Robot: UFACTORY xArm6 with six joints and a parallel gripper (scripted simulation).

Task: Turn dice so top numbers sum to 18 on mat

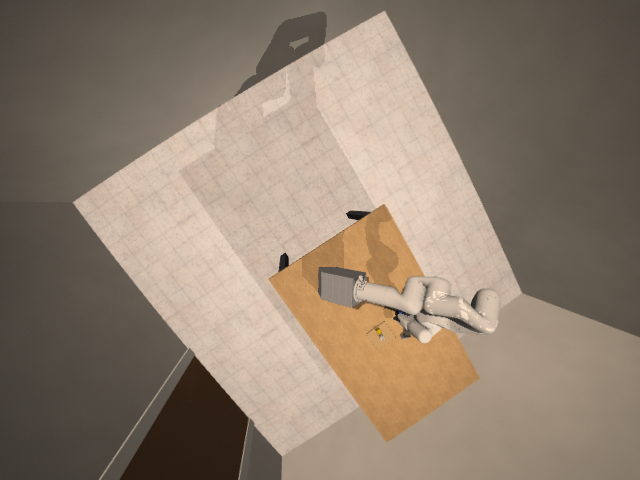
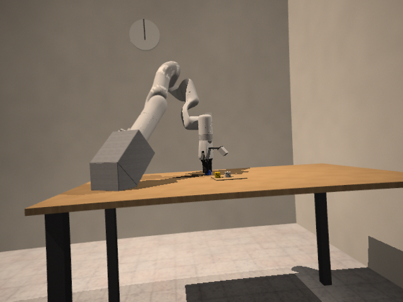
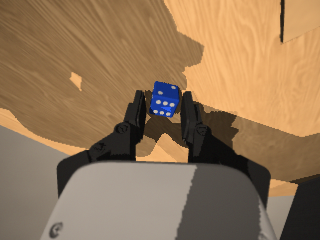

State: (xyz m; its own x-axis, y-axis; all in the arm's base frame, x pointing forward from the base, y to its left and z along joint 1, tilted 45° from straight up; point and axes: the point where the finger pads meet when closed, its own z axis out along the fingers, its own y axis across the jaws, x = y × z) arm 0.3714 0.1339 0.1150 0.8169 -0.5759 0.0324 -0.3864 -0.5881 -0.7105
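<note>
Now: hand 20 mm above the blue die. From my hand the other things lie so: white die: 170 mm to the right, 90 mm ahead, 20 mm below; then yellow die: 170 mm to the right, 40 mm ahead, 20 mm below; then tan mat: 170 mm to the right, 90 mm ahead, 30 mm below.
</note>
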